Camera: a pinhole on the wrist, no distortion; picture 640 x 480 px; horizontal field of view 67.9 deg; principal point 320.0 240.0 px. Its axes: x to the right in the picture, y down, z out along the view. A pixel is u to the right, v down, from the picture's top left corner.
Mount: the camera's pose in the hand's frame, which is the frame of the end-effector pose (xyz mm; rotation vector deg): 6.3 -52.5 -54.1 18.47 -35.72 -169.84
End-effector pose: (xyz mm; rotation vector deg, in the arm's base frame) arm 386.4 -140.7 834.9 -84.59 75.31 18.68
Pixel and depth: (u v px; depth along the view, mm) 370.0 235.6 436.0
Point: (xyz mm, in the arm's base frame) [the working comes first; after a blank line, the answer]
In the camera's frame: 45.9 -4.0 436.0

382.0 221.8 756.4
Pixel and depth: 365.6 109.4 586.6
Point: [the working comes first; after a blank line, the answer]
In the camera's frame: 56.3 -161.2 586.6

226.0 344.4 666.2
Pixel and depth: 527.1 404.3 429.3
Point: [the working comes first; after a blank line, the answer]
In the camera's frame: 187.1 148.4 429.3

483.6 284.6 926.5
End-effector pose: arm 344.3 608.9 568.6 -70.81 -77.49 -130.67
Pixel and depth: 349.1 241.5 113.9
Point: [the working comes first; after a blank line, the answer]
In the camera's frame: 7.0 0.4 113.9

380.9 646.0 553.5
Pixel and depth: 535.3 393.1 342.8
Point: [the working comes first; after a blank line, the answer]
In the camera's frame: 155.3 110.4 342.8

604.6 800.2 440.7
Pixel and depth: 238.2 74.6 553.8
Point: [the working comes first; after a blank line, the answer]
In the camera's frame: -95.3 -192.7 553.8

770.1 712.2 845.8
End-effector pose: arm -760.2 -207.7 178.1 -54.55 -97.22 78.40
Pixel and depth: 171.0 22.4 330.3
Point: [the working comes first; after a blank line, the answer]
In the camera's frame: -103.5 -151.2 330.3

-926.9 -235.8 -73.5
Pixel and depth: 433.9 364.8 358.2
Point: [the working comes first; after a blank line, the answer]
In the camera's frame: 85.8 94.1 358.2

-949.5 -469.8 130.3
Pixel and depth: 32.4 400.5 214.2
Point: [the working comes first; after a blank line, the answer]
In the camera's frame: -129.6 72.3 214.2

-971.0 -214.5 175.0
